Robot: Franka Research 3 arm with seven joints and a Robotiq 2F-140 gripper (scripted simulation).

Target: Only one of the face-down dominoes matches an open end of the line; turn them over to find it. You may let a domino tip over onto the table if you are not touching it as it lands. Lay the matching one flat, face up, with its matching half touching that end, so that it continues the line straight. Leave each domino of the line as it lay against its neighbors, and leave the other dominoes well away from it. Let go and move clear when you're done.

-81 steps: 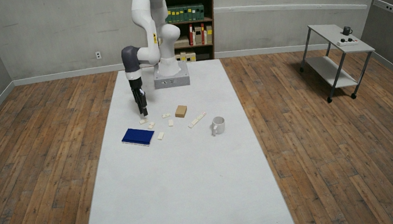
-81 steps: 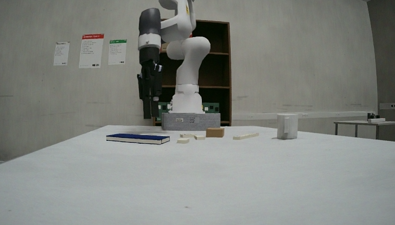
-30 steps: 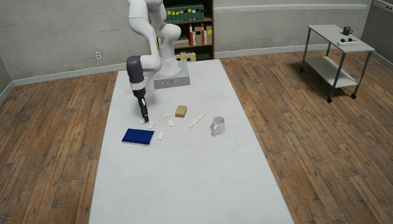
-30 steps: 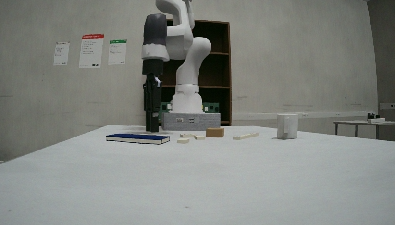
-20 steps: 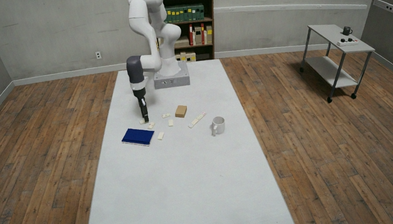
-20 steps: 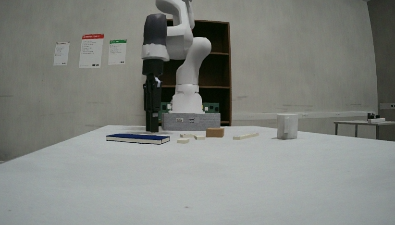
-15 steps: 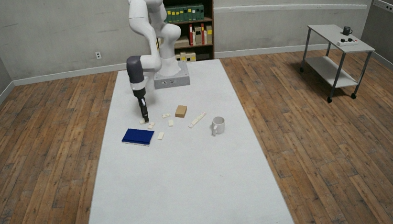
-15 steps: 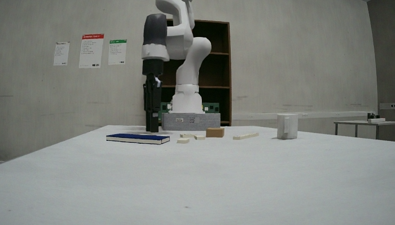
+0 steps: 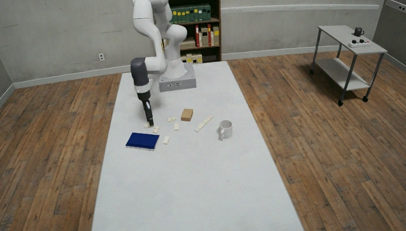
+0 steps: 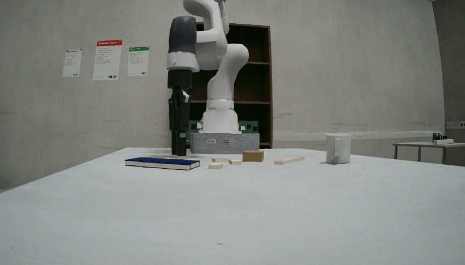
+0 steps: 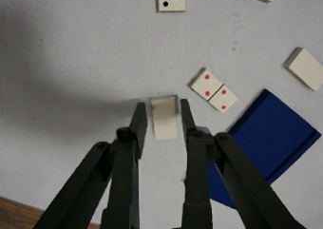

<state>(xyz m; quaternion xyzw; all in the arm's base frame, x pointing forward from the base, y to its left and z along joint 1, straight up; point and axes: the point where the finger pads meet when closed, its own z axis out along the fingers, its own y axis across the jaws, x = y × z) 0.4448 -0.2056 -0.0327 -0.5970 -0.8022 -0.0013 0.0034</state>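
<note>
Now: hand 50 mm above the domino and 20 mm to the left of it. From my hand the other things lie so: blue book (140 mm ahead, 50 mm to the right, 40 mm below); white mug (420 mm to the left, 190 mm ahead, 20 mm below); brown block (230 mm to the left, 40 mm below, 30 mm behind).
</note>
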